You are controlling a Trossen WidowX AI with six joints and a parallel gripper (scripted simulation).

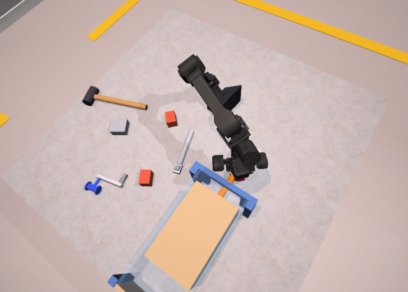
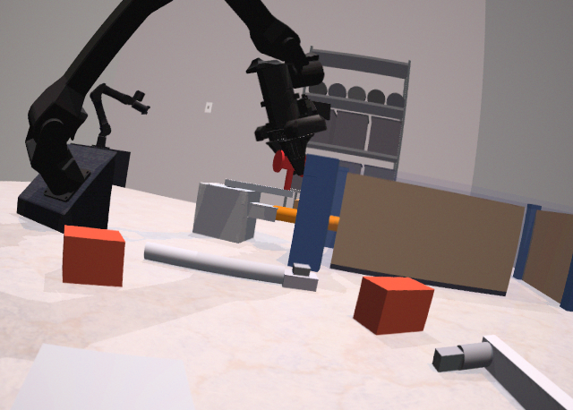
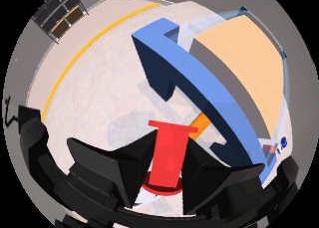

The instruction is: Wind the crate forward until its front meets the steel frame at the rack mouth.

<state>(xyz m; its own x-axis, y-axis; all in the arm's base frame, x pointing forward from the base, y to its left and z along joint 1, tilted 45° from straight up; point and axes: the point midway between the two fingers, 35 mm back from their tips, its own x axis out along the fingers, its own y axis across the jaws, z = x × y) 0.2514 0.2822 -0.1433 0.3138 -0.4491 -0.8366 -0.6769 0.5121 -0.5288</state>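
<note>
The crank handle is 50 mm behind my gripper tip, 20 mm to the right of it and 30 mm below it. Round my gripper tip: frame 50 mm ahead, 30 mm to the right, 20 mm below; red knob 10 mm behind, 10 mm to the right; grey winch 120 mm behind, 50 mm to the right, 100 mm below.
</note>
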